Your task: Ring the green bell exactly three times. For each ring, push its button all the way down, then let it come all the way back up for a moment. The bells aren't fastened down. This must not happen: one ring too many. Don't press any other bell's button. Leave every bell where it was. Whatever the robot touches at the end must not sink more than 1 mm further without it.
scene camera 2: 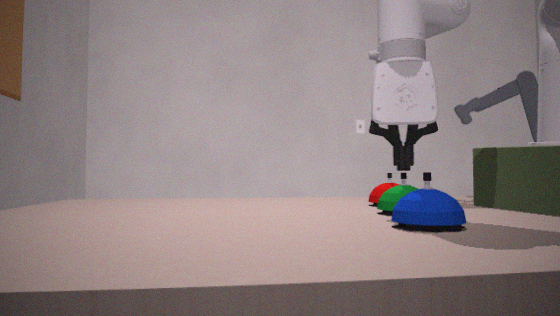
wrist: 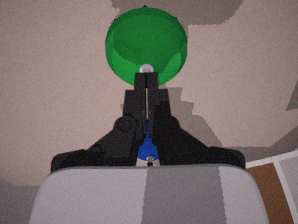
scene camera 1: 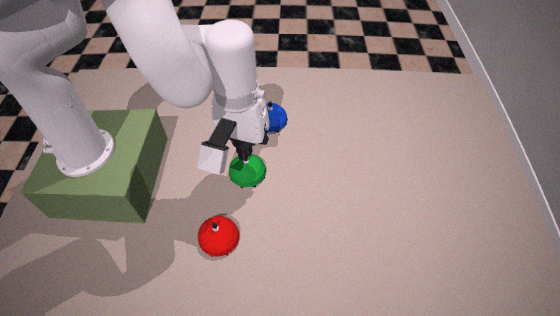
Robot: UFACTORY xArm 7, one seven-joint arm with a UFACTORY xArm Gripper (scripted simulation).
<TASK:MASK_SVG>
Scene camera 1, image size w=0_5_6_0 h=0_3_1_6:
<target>green bell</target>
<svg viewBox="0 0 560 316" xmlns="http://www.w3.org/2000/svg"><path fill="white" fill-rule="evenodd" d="M257 155L251 154L246 161L240 160L238 156L232 160L229 167L229 176L233 183L241 188L256 187L265 178L266 167L263 160Z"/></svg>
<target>red bell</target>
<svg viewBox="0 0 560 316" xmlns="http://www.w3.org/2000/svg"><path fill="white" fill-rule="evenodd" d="M211 217L199 228L199 246L210 256L228 256L228 253L232 252L238 245L240 238L238 227L227 217Z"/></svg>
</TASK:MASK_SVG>
